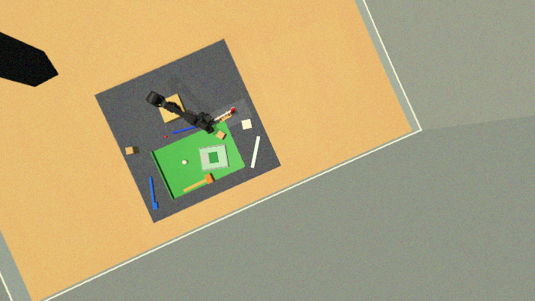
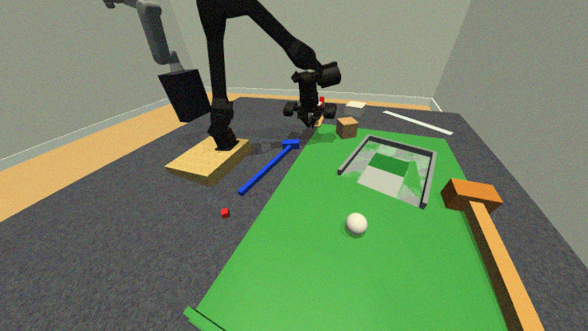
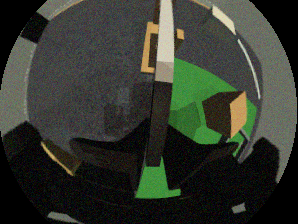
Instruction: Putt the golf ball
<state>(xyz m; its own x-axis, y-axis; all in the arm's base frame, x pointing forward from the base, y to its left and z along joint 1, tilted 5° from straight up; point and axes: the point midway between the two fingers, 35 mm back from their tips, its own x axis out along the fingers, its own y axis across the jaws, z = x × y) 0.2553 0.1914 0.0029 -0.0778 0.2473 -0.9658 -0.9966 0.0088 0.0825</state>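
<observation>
Right now my gripper tip is 12 cm past the red cube, 43 cm to the left of it and 3 cm above it. Round my gripper tip: white cube (17 cm ahead, 27 cm to the left, 1 cm below); then red putter (12 cm to the left, 3 cm above); then blue putter (8 cm behind, 22 cm to the right, 2 cm below).
</observation>
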